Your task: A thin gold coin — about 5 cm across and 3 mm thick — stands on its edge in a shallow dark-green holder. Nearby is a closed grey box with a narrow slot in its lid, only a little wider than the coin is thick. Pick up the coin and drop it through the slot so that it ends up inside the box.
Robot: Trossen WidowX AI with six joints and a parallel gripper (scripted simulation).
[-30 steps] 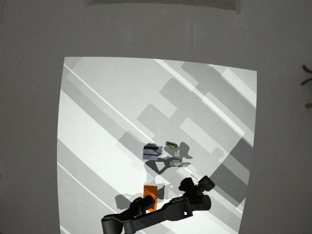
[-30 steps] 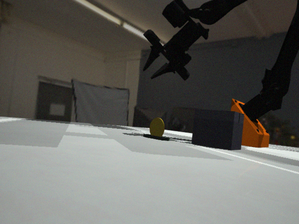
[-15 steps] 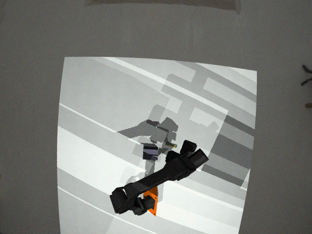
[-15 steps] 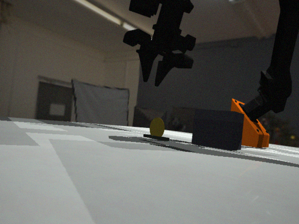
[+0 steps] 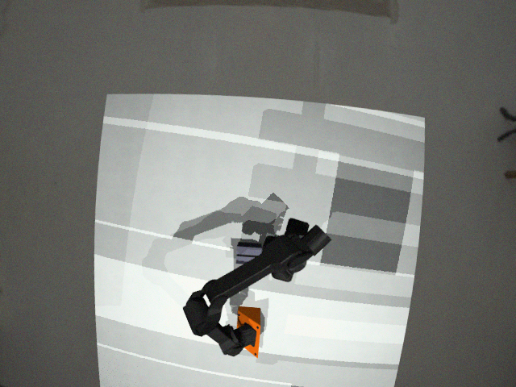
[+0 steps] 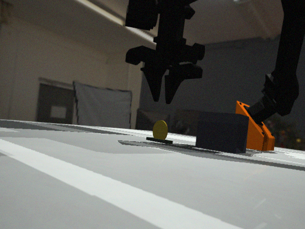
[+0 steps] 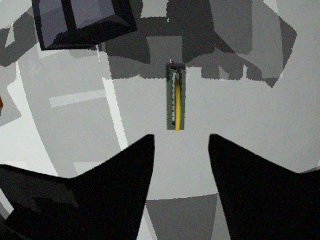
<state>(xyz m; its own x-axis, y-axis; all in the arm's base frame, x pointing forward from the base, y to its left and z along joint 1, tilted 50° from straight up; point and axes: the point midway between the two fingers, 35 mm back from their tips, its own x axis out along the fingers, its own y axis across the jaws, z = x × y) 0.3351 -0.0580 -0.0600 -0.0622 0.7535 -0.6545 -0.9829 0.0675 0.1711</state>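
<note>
Right now the gold coin is 60 mm below my gripper tip.
</note>
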